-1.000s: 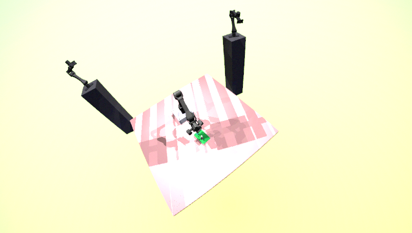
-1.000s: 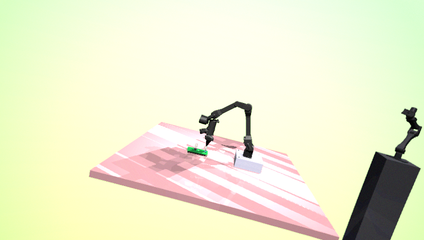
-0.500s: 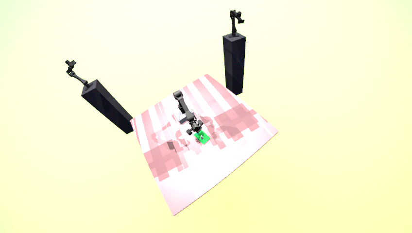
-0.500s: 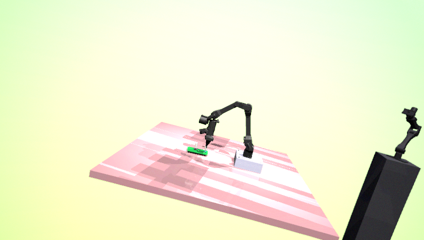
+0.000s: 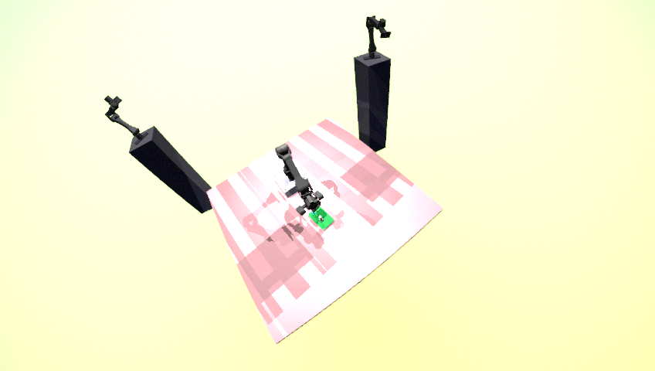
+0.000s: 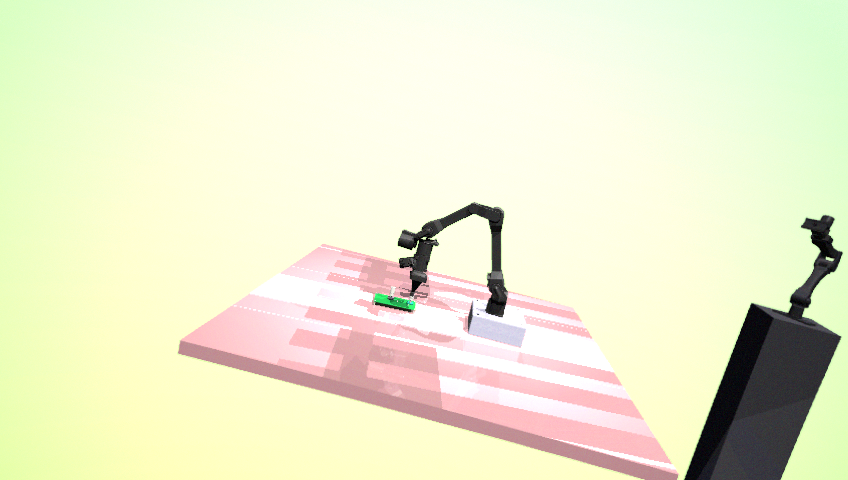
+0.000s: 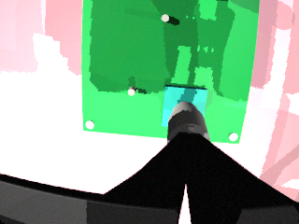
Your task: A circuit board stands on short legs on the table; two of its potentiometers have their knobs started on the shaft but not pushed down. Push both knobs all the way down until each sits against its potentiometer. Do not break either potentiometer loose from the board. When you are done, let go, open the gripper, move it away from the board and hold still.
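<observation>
Now: the knob 7 cm ahead of my gripper tip, 2 cm to the left of it and 2 cm below it.
</observation>
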